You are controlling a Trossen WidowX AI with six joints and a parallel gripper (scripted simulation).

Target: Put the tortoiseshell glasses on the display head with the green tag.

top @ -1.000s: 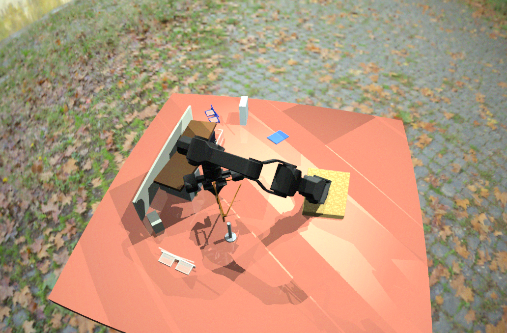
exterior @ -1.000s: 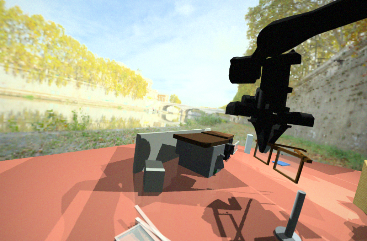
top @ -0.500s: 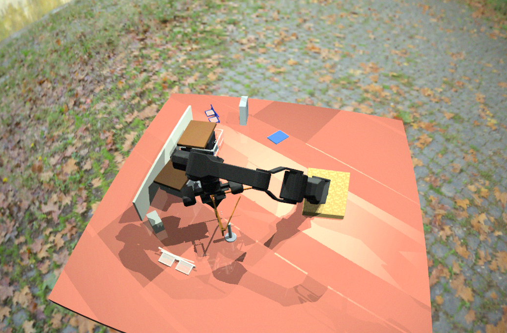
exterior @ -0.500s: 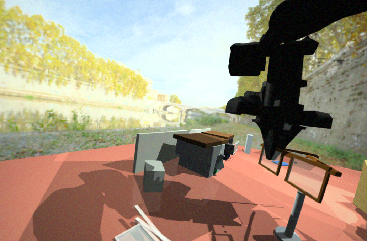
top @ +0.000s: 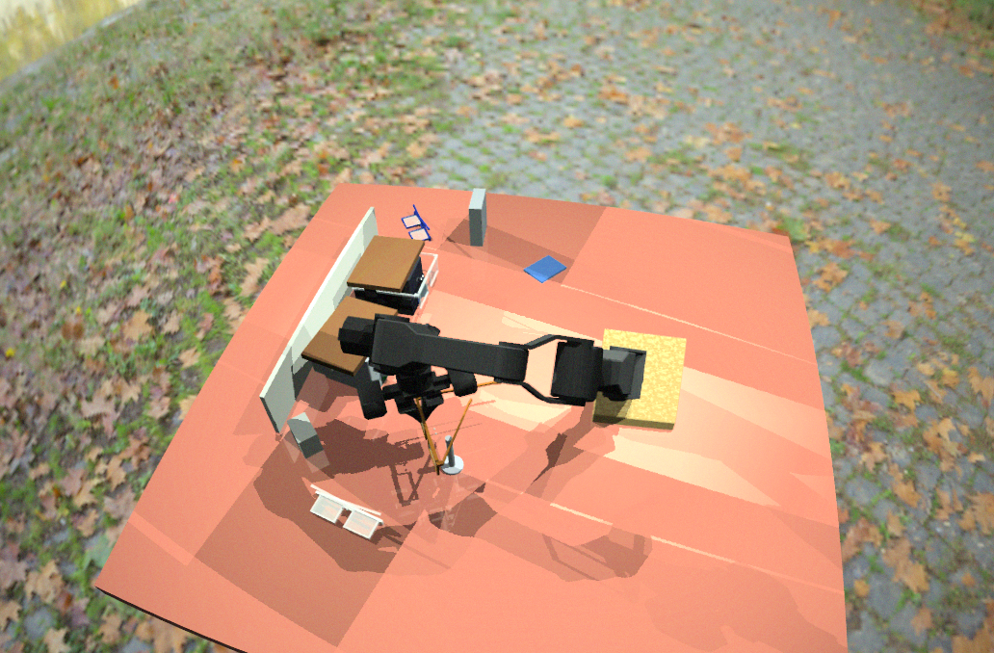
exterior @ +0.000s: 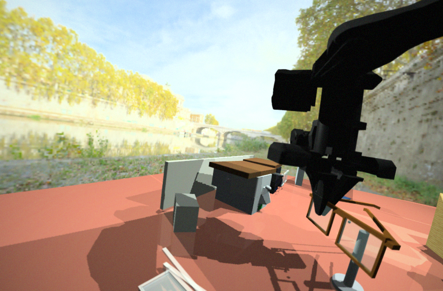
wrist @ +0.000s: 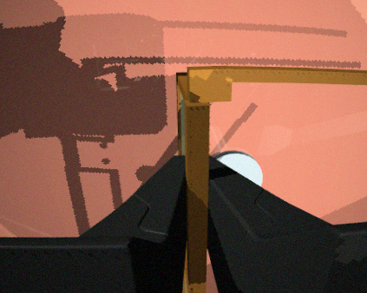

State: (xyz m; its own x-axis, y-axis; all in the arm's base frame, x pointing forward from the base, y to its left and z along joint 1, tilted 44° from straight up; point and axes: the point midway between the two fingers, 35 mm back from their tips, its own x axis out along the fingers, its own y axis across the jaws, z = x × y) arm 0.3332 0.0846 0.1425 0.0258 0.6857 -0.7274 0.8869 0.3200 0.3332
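My gripper tip is now 5 cm past the grey peg stand, 3 cm to the right of it and 6 cm above it. The rest, counted from my gripper tip: white panel 28 cm ahead, 27 cm to the right, 3 cm below; grey display head 15 cm ahead, 15 cm to the right, 3 cm below; white block 23 cm ahead, 4 cm to the left, 6 cm below.
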